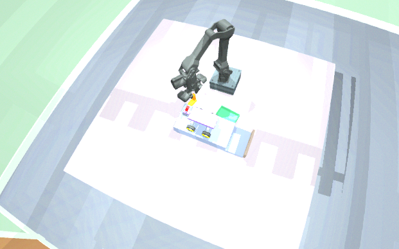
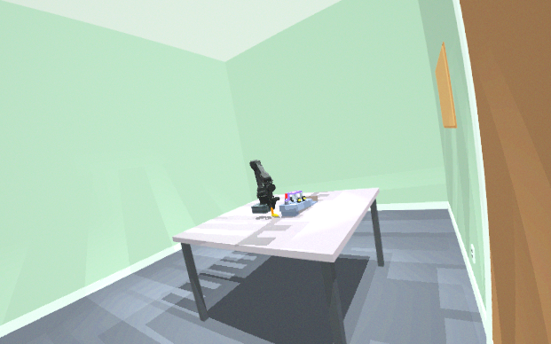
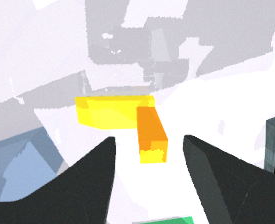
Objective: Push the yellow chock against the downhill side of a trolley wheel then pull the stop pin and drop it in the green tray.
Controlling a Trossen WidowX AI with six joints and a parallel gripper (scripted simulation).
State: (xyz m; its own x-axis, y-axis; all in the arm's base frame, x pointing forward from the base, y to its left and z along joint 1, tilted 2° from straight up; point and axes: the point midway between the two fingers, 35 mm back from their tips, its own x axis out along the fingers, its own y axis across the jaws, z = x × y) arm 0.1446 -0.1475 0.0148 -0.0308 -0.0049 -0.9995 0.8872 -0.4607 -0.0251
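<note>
Right now my gripper tip is 2 cm short of the yellow chock, 1 cm to the left of it and 3 cm above it. The rest, counted from my gripper tip: red-headed stop pin: 14 cm ahead, 7 cm above; pale blue ramp: 18 cm ahead, 10 cm to the left, 1 cm below; purple trolley: 17 cm ahead, 9 cm to the left, 6 cm above.
</note>
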